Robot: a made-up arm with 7 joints.
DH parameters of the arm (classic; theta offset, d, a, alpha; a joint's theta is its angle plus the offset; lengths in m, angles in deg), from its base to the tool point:
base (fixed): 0 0.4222 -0.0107 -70
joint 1: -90 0.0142 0.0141 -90
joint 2: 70 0.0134 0.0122 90
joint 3: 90 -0.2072 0.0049 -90
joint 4: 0 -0.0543 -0.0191 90
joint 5: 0 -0.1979 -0.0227 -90
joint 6: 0 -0.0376 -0.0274 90
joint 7: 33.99 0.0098 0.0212 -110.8
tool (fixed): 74.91 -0.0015 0 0
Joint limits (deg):
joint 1: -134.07..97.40
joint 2: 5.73..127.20
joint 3: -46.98..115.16
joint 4: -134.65..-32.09
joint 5: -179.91..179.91
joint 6: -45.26..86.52
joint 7: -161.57..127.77
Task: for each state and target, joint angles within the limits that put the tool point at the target. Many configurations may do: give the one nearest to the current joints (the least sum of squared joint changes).
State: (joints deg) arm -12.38 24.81 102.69 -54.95 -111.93 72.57 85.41
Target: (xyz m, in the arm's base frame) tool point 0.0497 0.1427 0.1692
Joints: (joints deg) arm 11.20 5.73 56.90 -76.87 -121.00 73.33 98.32
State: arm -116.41 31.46 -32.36 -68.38 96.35 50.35 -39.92
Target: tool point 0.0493 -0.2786 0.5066
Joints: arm -128.32 5.73 -44.54 -77.40 92.37 49.42 -41.09
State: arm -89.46 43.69 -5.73 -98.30 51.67 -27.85 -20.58
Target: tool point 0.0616 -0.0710 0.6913
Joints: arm -114.78 48.35 8.62 -102.49 52.64 -28.58 -20.42
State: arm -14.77 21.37 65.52 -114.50 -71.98 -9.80 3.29
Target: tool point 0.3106 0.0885 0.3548
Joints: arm -43.27 10.83 45.65 -82.29 -61.66 -12.51 -1.81
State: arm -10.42 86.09 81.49 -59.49 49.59 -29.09 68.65
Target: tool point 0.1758 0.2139 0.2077
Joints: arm 8.06 32.52 47.16 -78.75 58.19 -17.53 64.66
